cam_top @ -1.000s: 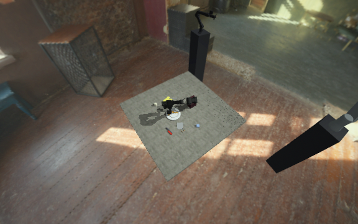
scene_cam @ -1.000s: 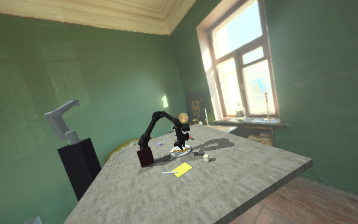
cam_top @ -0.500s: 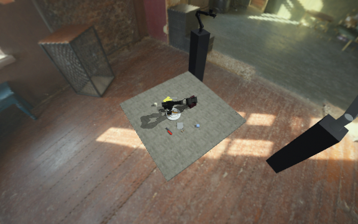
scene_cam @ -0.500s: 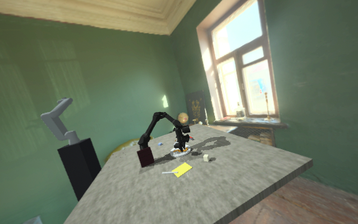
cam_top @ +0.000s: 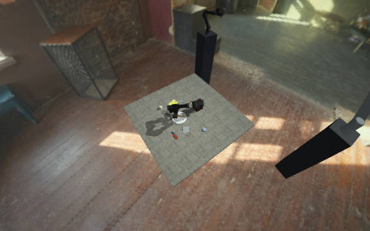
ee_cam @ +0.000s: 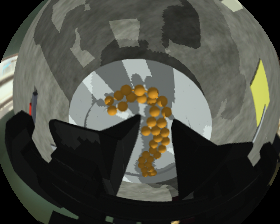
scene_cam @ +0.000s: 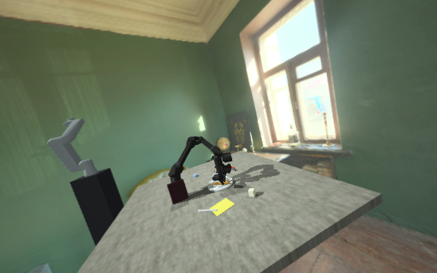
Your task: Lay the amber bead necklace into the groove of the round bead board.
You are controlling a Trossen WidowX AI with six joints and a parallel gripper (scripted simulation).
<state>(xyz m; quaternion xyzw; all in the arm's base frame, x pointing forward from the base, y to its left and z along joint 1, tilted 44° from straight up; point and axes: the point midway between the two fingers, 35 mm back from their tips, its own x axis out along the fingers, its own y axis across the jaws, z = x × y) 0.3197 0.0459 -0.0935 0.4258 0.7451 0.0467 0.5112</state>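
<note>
Now: the board 4 cm to the left of my gripper tip, 2 cm behind it and 1 cm below it. From my gripper tip the other things lie so: grey square: 25 cm to the left, 1 cm below, 1 cm behind; small white cube: 23 cm to the right, 12 cm ahead; yellow card: 23 cm to the right, 7 cm behind, 1 cm below.
</note>
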